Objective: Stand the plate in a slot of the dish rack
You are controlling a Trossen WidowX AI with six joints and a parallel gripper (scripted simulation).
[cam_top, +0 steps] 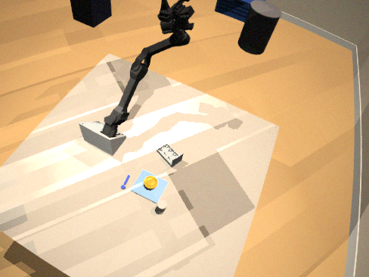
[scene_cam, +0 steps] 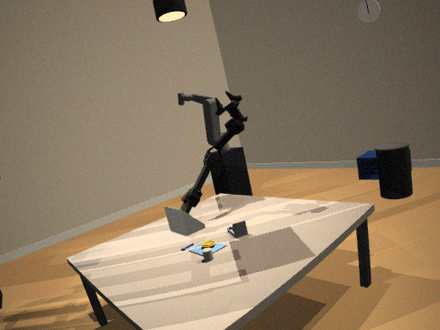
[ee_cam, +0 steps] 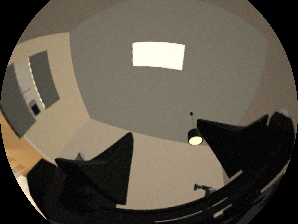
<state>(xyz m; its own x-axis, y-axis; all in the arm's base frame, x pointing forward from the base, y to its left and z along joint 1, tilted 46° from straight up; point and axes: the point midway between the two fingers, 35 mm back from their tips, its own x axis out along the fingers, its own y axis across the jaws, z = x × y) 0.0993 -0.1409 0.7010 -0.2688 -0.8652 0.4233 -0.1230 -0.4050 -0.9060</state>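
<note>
The yellow plate lies 250 mm ahead of my gripper tip, 460 mm to the right of it and 730 mm below it. Round my gripper tip: white cup: 360 mm ahead, 540 mm to the right, 720 mm below; light blue mat: 250 mm ahead, 470 mm to the right, 740 mm below; grey dish rack: 240 mm ahead, 260 mm to the right, 720 mm below.
</note>
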